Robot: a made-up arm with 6 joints.
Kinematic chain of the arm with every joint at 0, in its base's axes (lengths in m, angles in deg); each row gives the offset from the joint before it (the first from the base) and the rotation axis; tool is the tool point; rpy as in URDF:
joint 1: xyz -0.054 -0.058 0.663 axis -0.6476 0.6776 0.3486
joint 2: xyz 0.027 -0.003 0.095 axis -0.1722 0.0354 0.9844
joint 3: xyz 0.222 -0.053 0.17 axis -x
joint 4: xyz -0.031 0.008 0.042 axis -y
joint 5: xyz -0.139 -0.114 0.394 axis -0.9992 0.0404 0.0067
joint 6: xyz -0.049 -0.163 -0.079 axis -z
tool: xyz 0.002 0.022 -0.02 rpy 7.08 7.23 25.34
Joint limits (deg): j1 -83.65..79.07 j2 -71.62..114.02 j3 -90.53..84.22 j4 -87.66..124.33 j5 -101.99..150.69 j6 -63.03..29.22
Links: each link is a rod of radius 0.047 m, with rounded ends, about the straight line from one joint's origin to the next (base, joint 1, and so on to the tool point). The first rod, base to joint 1, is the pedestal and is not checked.
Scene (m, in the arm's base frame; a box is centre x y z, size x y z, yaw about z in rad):
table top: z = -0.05
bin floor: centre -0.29 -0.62 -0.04 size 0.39 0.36 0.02 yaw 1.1
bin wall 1: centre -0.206 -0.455 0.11 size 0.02 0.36 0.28 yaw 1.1
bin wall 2: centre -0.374 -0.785 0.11 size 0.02 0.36 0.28 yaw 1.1
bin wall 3: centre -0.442 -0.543 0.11 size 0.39 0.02 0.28 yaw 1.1
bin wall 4: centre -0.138 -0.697 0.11 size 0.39 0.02 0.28 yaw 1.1
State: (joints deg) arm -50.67 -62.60 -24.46 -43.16 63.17 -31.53
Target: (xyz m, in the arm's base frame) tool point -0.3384 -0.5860 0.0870
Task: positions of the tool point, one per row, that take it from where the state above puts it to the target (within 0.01 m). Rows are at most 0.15 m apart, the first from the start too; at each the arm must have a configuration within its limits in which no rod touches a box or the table.
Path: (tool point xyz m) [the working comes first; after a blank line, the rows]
Joints at the target: -73.57 -53.45 -47.56 -63.82 62.80 -31.15
Straight joint move there: touches bin wall 2, bin wall 3.

1: -0.5839 -0.6355 0.4491
2: -0.4668 -0.6150 0.4111
3: -0.3384 -0.5860 0.3977
4: -0.3561 -0.6009 0.2944
5: -0.3573 -0.6009 0.1894
6: -0.3384 -0.5860 0.0870

